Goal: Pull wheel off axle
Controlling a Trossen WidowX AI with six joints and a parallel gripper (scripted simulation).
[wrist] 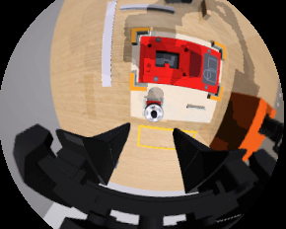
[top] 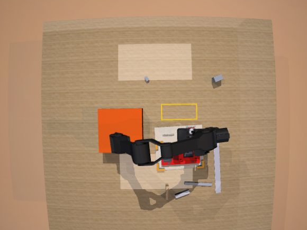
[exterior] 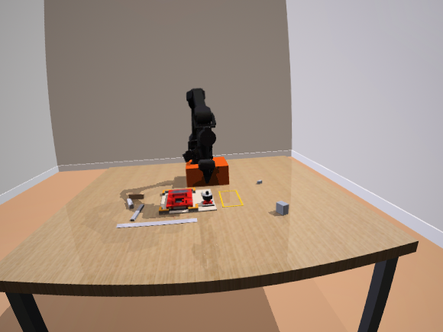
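Right now the grey wheel is 70 mm below my gripper tip.
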